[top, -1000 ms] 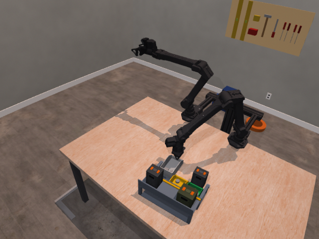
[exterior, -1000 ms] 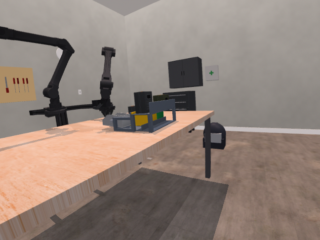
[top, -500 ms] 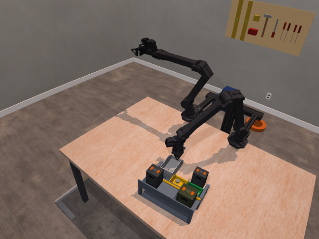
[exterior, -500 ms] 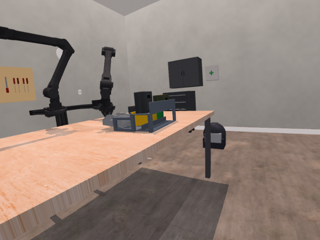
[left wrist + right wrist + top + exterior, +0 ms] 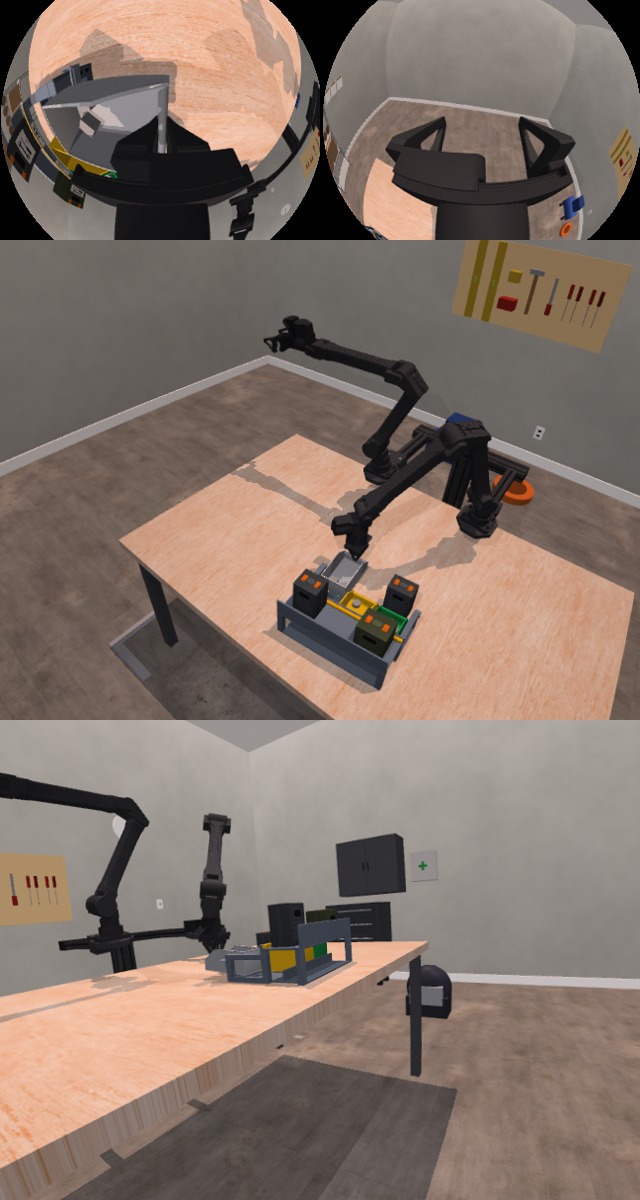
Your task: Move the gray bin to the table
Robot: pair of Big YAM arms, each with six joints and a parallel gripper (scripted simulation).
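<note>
The gray open bin is 80 mm ahead of my left hand and 10 mm to the left of it. From my left hand the other things lie so: yellow bin: 190 mm ahead, 140 mm to the left, 10 mm below; gray shelf: 220 mm ahead, 150 mm to the left, 10 mm above; green bin: 250 mm to the left, 170 mm ahead, 10 mm below.
</note>
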